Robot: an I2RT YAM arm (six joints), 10 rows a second.
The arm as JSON. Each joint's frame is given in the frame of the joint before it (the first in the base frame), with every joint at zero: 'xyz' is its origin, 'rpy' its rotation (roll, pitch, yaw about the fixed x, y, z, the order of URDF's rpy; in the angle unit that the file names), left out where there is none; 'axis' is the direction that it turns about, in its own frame. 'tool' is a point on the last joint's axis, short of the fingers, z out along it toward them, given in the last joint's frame.
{
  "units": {
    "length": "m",
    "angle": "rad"
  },
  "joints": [
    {
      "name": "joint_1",
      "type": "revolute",
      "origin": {
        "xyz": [
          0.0,
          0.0,
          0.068
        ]
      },
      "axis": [
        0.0,
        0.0,
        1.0
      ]
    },
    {
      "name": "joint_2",
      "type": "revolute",
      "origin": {
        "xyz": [
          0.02,
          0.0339,
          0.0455
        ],
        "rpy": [
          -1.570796,
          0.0,
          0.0
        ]
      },
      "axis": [
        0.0,
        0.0,
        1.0
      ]
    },
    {
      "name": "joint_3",
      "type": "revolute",
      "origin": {
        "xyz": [
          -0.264,
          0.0,
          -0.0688
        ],
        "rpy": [
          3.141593,
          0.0,
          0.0
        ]
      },
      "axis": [
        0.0,
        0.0,
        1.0
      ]
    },
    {
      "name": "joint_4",
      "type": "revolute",
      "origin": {
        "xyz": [
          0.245,
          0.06,
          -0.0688
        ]
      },
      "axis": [
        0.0,
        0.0,
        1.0
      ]
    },
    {
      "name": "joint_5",
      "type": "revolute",
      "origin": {
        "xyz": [
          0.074,
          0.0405,
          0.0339
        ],
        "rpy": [
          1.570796,
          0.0,
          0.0
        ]
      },
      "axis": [
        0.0,
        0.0,
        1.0
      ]
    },
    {
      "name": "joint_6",
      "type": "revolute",
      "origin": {
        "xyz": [
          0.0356,
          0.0,
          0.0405
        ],
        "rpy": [
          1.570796,
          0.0,
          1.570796
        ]
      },
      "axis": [
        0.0,
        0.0,
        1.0
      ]
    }
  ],
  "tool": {
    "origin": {
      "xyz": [
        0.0,
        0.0,
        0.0
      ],
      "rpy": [
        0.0,
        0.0,
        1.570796
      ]
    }
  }
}
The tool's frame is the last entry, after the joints.
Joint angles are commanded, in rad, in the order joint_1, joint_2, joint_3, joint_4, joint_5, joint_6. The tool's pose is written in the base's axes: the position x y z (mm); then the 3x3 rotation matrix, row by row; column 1 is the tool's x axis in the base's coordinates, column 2 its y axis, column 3 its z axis. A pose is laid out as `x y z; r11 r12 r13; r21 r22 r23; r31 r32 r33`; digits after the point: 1 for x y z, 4 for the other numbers.
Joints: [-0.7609, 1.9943, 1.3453, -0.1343, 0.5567, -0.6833]
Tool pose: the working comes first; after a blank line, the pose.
Where each joint sits with the arm in this pose, in the base's axes (m; each line is computed from the numbers above, not from the rounded line before):
joint_1: 0.0000 0.0000 0.0680
joint_2: 0.0379 0.0108 0.1135
joint_3: 0.0690 -0.1139 0.3542
joint_4: 0.2841 -0.2237 0.2539
joint_5: 0.3193 -0.3041 0.2304
joint_6: 0.3012 -0.3128 0.1804
the tool: 0.3012 -0.3128 0.1804

301.2 -312.8 180.4; -0.9371 0.3417 0.0713; 0.1521 0.5838 -0.7975; -0.3141 -0.7365 -0.5991
